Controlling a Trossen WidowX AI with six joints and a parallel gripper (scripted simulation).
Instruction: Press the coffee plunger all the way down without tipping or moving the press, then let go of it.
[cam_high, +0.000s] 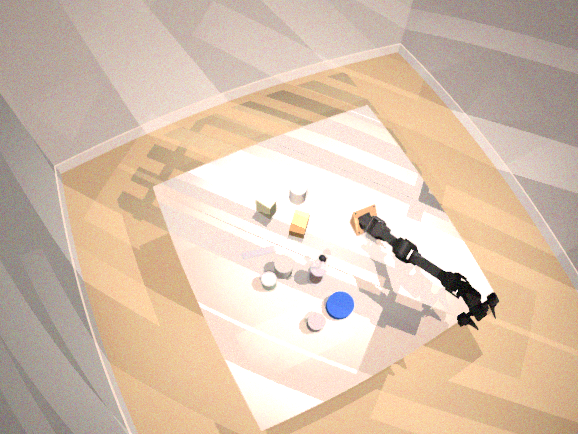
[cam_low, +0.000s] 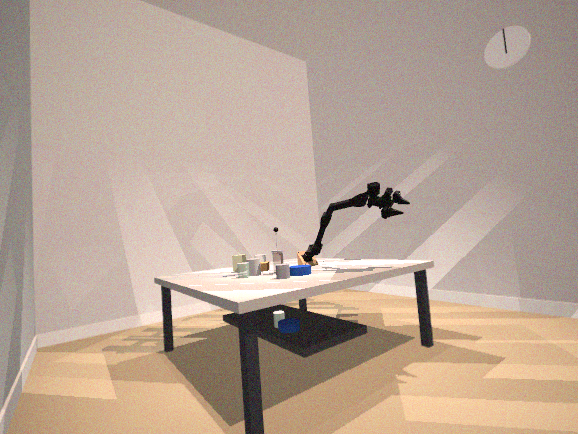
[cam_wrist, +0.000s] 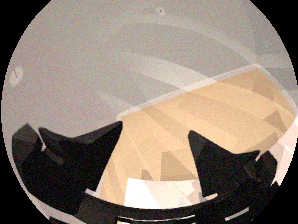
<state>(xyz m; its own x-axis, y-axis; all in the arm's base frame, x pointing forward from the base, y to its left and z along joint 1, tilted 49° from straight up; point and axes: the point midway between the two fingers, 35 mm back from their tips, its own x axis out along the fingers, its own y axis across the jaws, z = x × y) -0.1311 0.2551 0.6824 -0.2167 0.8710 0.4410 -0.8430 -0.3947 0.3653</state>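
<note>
Now: gripper tip 43 cm short of the coffee press, 59 cm to the left of it and 19 cm above it. Also, from my gripper tip: pale flat strip (62 cm ahead, 80 cm to the right, 31 cm below); then orange box (40 cm ahead, 84 cm to the right, 29 cm below).
</note>
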